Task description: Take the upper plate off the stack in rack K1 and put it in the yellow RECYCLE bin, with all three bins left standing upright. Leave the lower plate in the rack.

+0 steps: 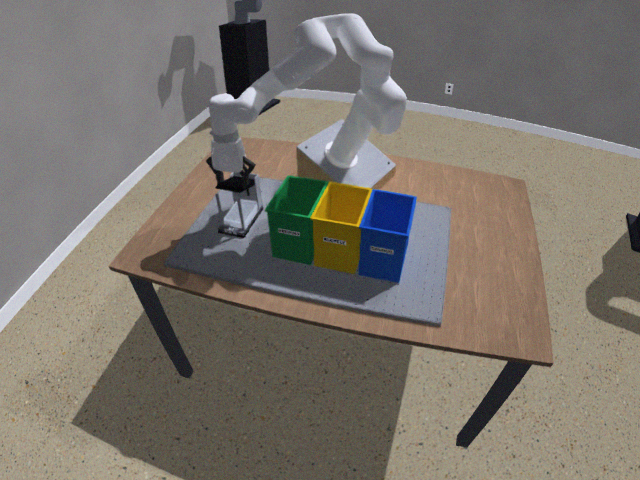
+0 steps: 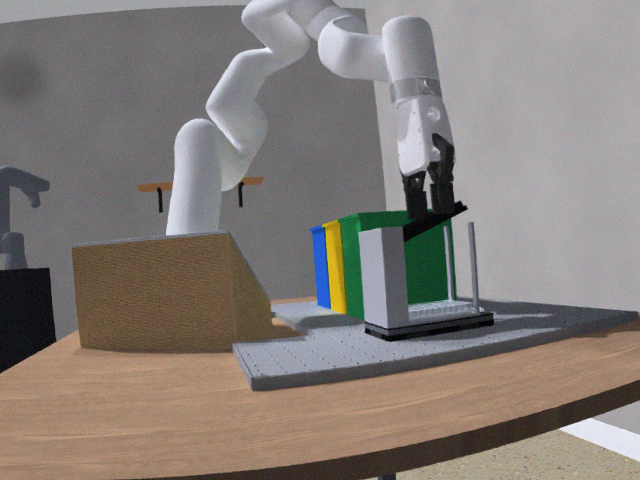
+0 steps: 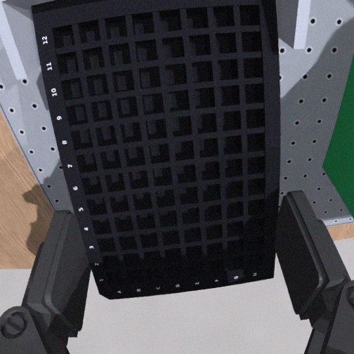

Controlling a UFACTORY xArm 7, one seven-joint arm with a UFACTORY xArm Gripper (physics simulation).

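Pixels of known places: gripper, fingertip midpoint: (image 1: 233, 184) (image 2: 430, 216); arm's base, link origin: (image 1: 340, 155) (image 2: 188, 269).
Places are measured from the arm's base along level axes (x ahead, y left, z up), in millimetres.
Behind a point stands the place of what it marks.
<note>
My gripper (image 1: 235, 182) @(x 383, y -180, z 49 mm) (image 2: 430, 212) @(x 383, y -180, z 49 mm) (image 3: 180, 223) is shut on the black upper plate (image 1: 230, 185) @(x 399, y -177, z 55 mm) (image 2: 424, 225) @(x 363, y -227, z 35 mm) (image 3: 170, 150), with a finger on each long side. The plate is tilted, its low end near the top of the tall grey end of rack K1 (image 1: 235, 230) @(x 434, y -157, z -92 mm) (image 2: 381, 279) @(x 301, y -236, z -29 mm); whether they touch is unclear. Its other end is above the thin posts. The pale lower plate (image 1: 239, 213) (image 2: 436, 308) lies in the rack's base, well below. The yellow RECYCLE bin (image 1: 336, 257) @(x 425, y 202, z -56 mm) (image 2: 336, 268) @(x 262, y 151, z -20 mm) stands upright between the other two bins.
The green bin (image 1: 292, 249) @(x 452, y 75, z -59 mm) (image 2: 353, 268) @(x 286, y 33, z -20 mm) (image 3: 345, 155) stands upright between the rack and the yellow bin. The blue bin (image 1: 381, 266) @(x 398, y 328, z -57 mm) (image 2: 319, 268) @(x 230, y 301, z -21 mm) stands upright on the yellow bin's far side. Rack and bins stand on a grey perforated board (image 1: 310, 289) @(x 523, y 174, z -108 mm) (image 2: 310, 359) @(x 205, y -321, z -108 mm). The arm's base block (image 2: 155, 294) @(x -31, y -111, z -35 mm) is behind them.
</note>
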